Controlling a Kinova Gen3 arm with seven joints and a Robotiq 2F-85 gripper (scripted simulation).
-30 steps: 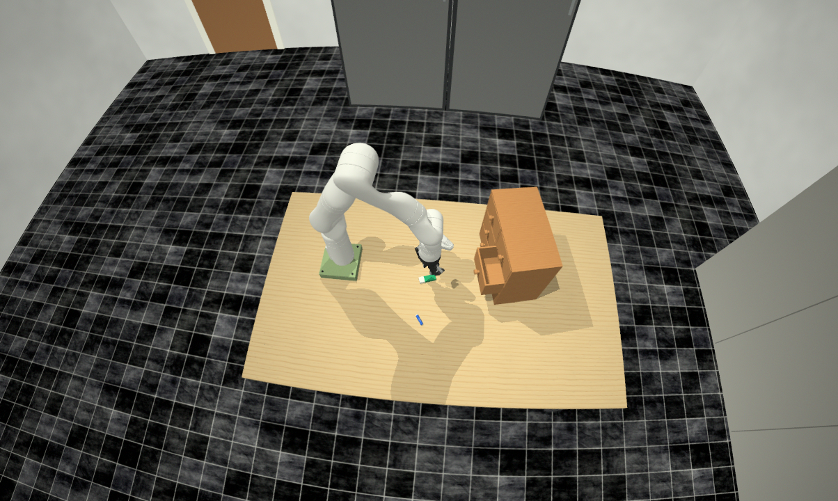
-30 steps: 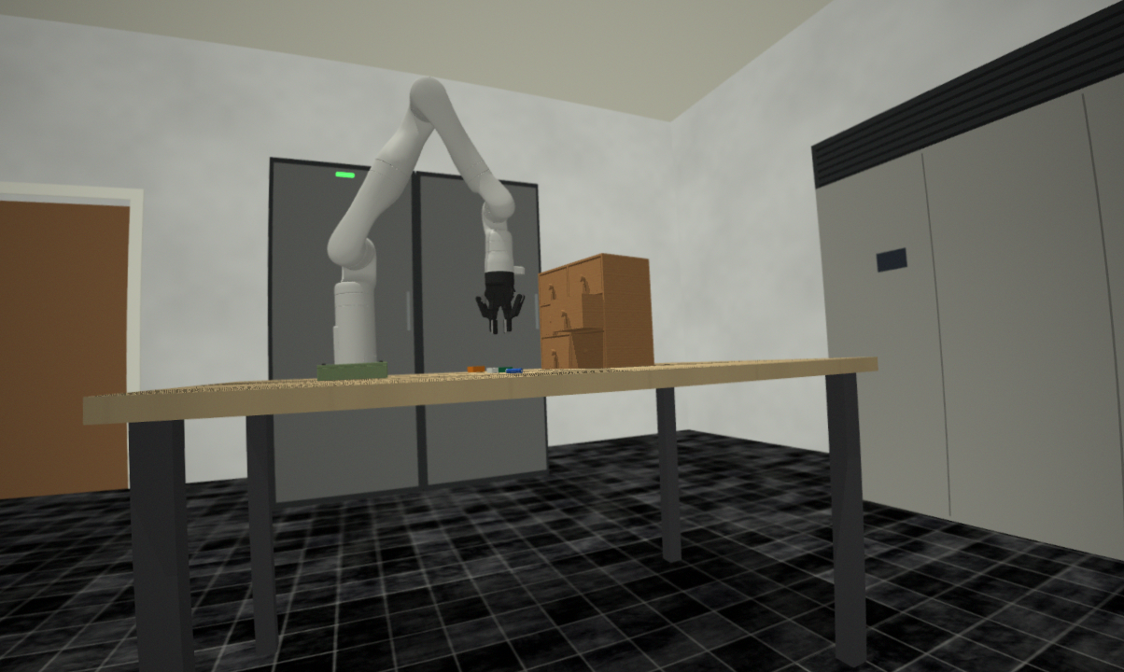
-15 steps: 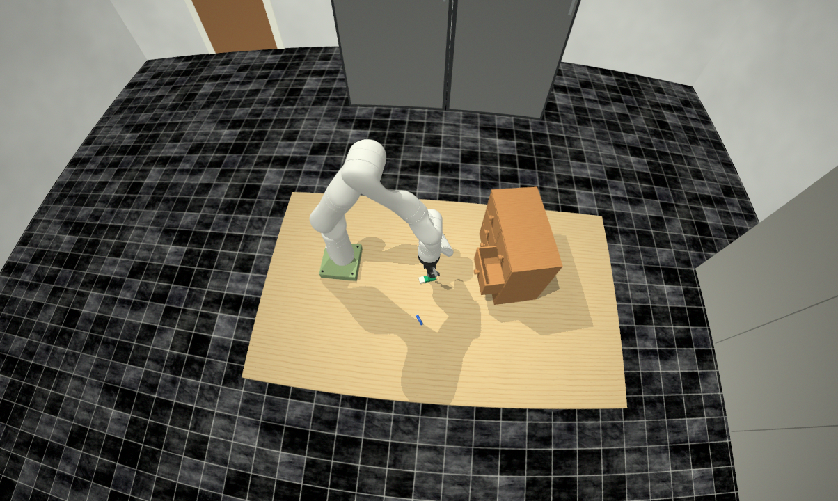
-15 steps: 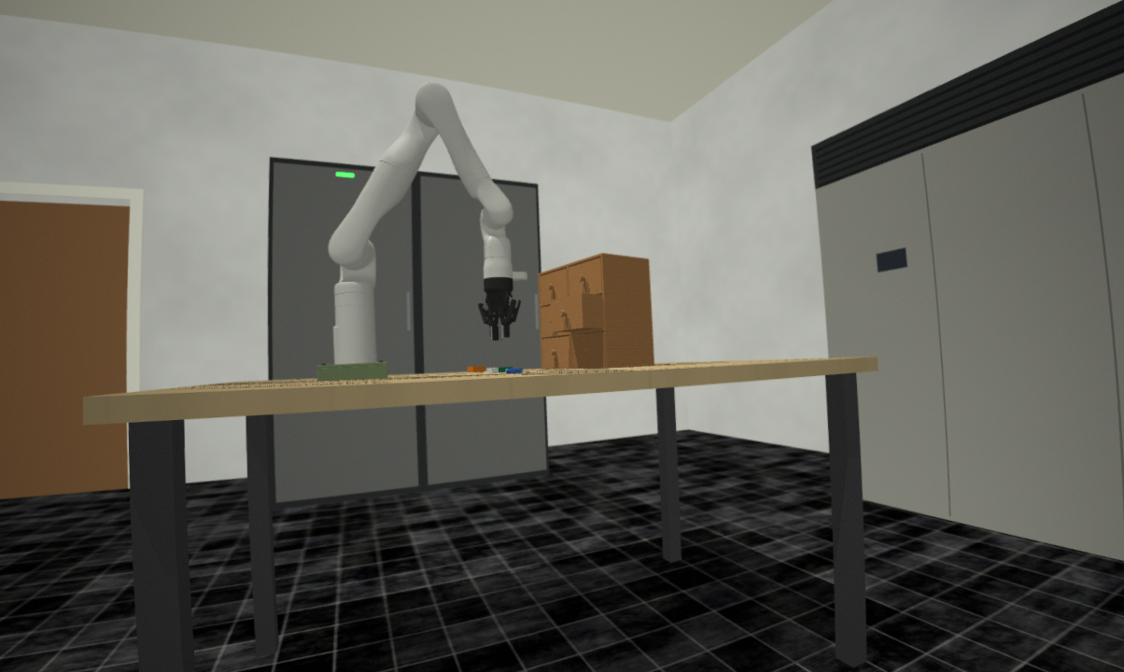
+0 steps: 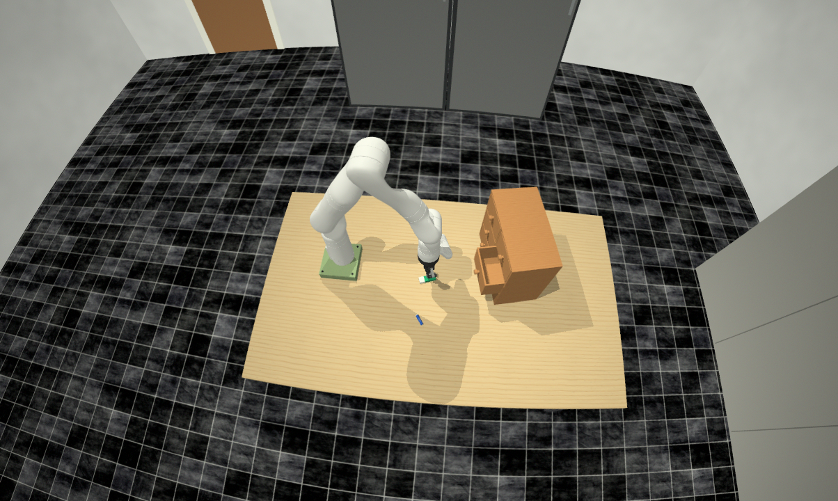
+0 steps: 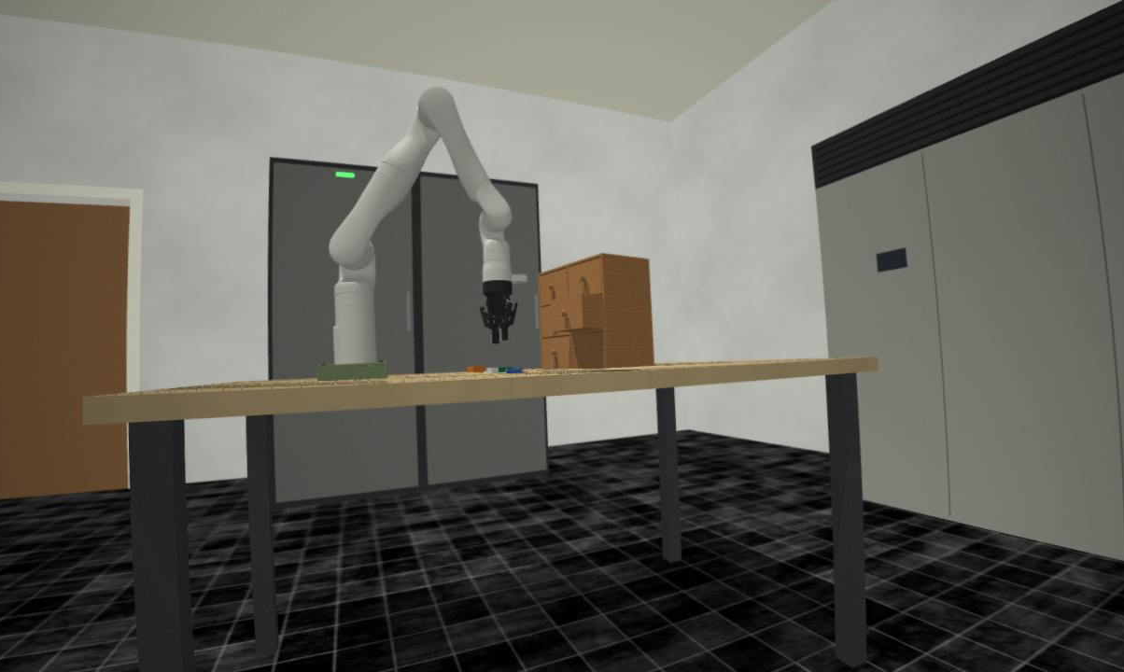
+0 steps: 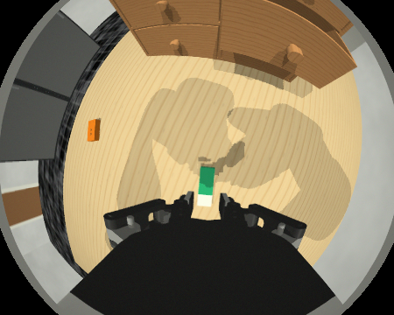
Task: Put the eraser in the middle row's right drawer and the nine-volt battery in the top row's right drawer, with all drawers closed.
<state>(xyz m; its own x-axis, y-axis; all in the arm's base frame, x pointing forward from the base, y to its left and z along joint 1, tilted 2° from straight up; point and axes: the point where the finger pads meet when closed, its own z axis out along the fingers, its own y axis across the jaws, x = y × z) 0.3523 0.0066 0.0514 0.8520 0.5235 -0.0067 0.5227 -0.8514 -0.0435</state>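
Right now my hand is 10 mm past the eraser and 90 mm above it. From my hand the other things lie so: blue stick 20 mm ahead, 170 mm to the right, 90 mm below; nine-volt battery 40 mm behind, 270 mm to the left, 90 mm below.
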